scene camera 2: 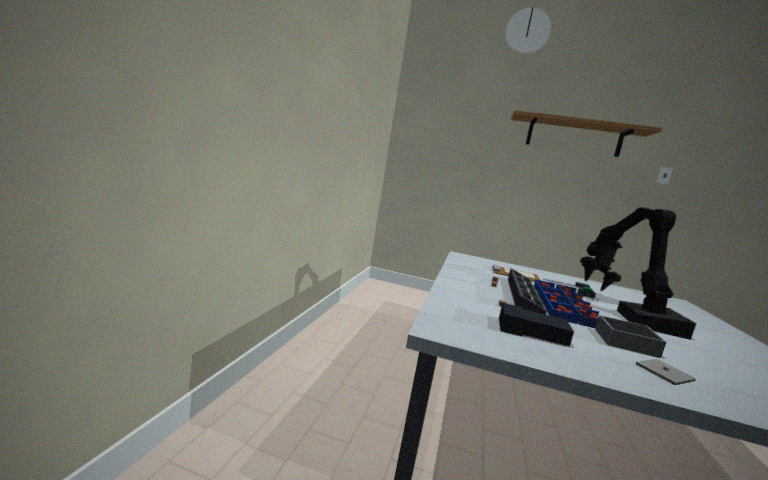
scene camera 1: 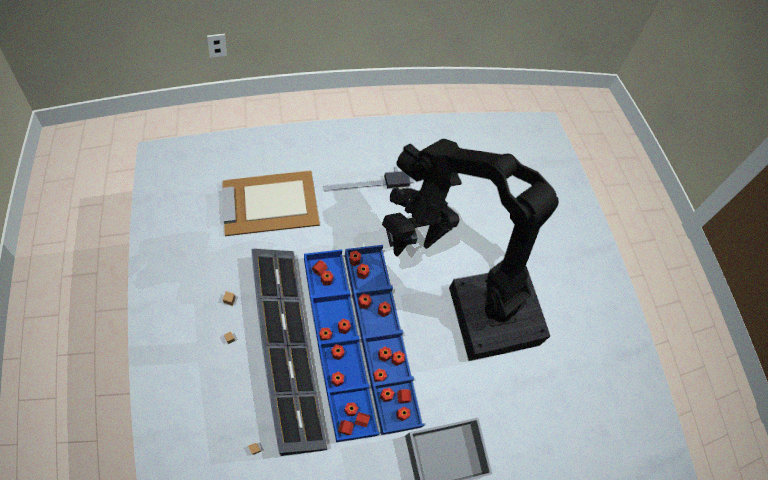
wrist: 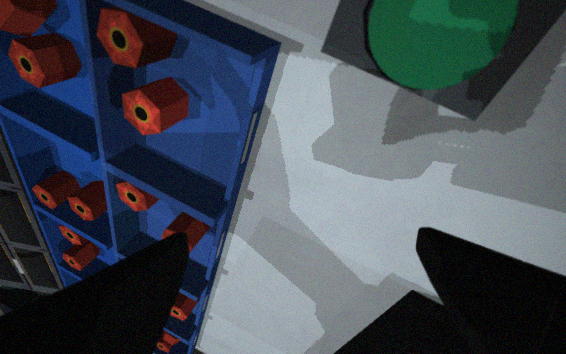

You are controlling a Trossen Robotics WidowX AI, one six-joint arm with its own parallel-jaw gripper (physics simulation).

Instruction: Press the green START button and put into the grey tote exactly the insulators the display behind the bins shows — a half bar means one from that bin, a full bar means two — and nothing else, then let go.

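My gripper [scene camera 1: 412,249] [scene camera 2: 595,284] [wrist: 303,241] is open and empty, above the table beside the far end of the blue bins. The green START button [scene camera 2: 586,289] [wrist: 440,40] sits on a dark housing [scene camera 1: 397,179]; its green top is hidden in scene camera 1. Blue bins [scene camera 1: 331,311] form two rows of compartments. Red-orange insulators, such as one [scene camera 1: 363,270] [wrist: 155,106] in the farthest right-hand bin, stand or lie inside them. The dark display [scene camera 1: 288,346] [scene camera 2: 526,291] has short pale marks between its paired panels; no coloured bars are readable. The grey tote [scene camera 1: 478,447] [scene camera 2: 631,339] shows no insulators in its visible part.
A brown board with a cream sheet [scene camera 1: 275,199] lies beyond the display. A thin grey strip [scene camera 1: 353,185] lies by the button housing. Small wooden cubes [scene camera 1: 228,298] lie behind the display. A black box [scene camera 2: 535,324] and a flat grey plate [scene camera 2: 665,370] are near the table edge.
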